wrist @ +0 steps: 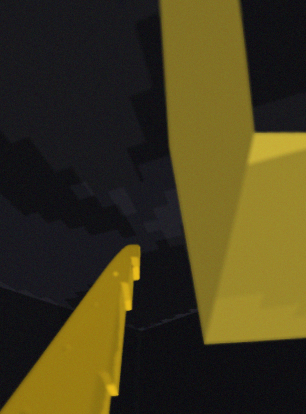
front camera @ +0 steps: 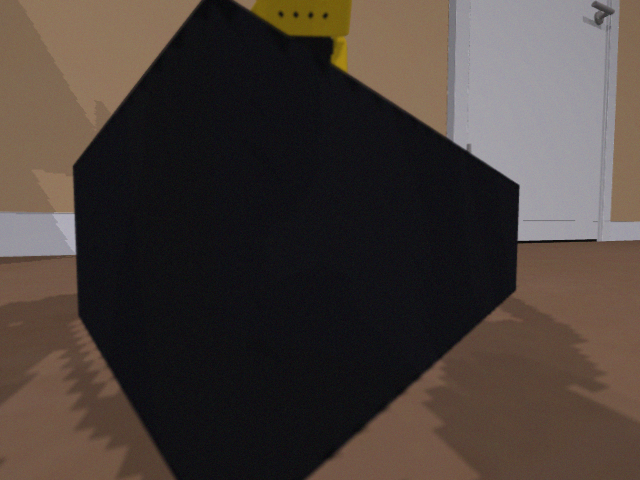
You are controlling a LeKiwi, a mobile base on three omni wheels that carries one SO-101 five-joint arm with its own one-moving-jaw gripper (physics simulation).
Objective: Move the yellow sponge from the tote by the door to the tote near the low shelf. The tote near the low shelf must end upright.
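Frame: origin at the arm's base, x left, y back, z up, level; centimetres.
Where they show: hand, tool point: [wrist: 139, 257].
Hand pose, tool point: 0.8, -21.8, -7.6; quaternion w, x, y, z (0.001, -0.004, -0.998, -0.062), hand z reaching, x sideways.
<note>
Things, the pixels of their top centre, and the offset from my tool point, as dx, dy, dz. "spot": a spot on its surface instead. Level surfaces: height alone.
- yellow sponge, surface spot: [wrist: 210, 200] spot: -0.8, -5.1, +3.1
- black tote, top centre: [front camera: 336, 176] -3.2, -5.5, +8.7
- brown floor, surface height: dz -1.4
The yellow sponge [wrist: 210, 200] is a large block at the right of the wrist view, close to the camera and partly cut off by the picture's edge. It is inside a black tote [front camera: 294, 248] [wrist: 65, 355], whose dark floor and walls surround it. The tote's outer side fills the middle of the front view, with the door behind it. My gripper [wrist: 162, 250] is open and empty: one notched yellow jaw shows at the lower left, its tip left of the sponge with a gap between them. The other jaw does not show. The tote near the low shelf does not show in either view.
In the front view, a yellow arm part [front camera: 310, 18] shows above the tote's top edge. A white door [front camera: 537, 113] stands at the back right, in a tan wall [front camera: 403, 67] with a white baseboard [front camera: 31, 235]. The brown floor [front camera: 568, 279] carries jagged shadows.
</note>
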